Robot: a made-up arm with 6 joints.
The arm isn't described. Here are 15 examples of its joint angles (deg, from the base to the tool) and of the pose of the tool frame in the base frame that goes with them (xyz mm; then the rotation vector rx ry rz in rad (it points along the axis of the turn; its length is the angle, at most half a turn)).
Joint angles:
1: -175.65 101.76 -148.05 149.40 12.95 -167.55
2: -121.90 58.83 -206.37 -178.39 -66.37 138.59
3: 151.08 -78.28 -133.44 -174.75 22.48 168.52
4: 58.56 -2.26 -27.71 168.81 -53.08 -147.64
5: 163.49 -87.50 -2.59 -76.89 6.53 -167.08
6: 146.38 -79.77 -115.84 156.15 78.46 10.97
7: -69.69 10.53 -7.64 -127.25 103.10 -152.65
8: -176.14 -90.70 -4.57 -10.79 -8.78 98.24
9: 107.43 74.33 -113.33 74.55 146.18 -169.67
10: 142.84 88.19 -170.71 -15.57 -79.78 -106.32
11: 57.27 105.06 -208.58 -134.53 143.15 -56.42
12: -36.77 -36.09 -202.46 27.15 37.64 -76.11
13: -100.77 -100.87 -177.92 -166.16 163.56 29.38
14: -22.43 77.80 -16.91 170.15 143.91 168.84
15: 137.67 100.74 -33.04 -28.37 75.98 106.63
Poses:
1: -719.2 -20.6 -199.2 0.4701 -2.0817 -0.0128
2: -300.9 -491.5 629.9 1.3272 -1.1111 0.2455
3: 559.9 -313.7 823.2 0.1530 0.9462 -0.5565
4: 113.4 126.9 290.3 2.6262 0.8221 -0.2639
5: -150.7 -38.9 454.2 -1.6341 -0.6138 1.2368
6: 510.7 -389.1 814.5 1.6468 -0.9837 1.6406
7: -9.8 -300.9 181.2 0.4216 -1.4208 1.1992
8: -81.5 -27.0 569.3 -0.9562 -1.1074 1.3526
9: -315.3 522.9 88.1 0.7842 -0.6156 0.4963
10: -559.8 377.4 389.7 0.5246 -0.1289 -2.4660
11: 413.5 443.0 366.8 1.3509 0.0590 -0.2716
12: -513.6 383.2 801.6 -0.4991 0.2333 1.4625
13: 82.1 595.5 24.8 1.5929 0.9145 -1.1362
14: 199.4 -54.3 -74.3 2.1761 -0.2691 1.9285
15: 108.4 -36.5 -43.4 0.4896 0.6860 1.0955
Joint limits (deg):
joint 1: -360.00..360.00
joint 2: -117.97..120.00
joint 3: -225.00..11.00
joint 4: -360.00..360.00
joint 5: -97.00..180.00
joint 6: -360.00..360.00
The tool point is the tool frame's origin. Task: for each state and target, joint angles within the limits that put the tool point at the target. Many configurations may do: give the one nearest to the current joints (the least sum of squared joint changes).
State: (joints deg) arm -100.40 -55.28 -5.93 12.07 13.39 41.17
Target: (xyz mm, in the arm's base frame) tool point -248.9 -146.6 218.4
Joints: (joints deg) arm -144.39 -13.65 -6.14 21.35 11.32 41.17
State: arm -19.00 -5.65 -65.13 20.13 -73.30 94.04
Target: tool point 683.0 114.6 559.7
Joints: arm 11.69 31.11 -91.36 9.68 -43.72 94.04
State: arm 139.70 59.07 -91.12 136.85 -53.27 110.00
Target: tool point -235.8 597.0 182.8
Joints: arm 122.62 54.82 -107.83 127.75 -43.91 110.00
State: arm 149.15 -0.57 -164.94 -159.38 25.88 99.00
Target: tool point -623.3 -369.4 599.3
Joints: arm 207.68 30.14 -126.48 -155.97 2.18 99.00
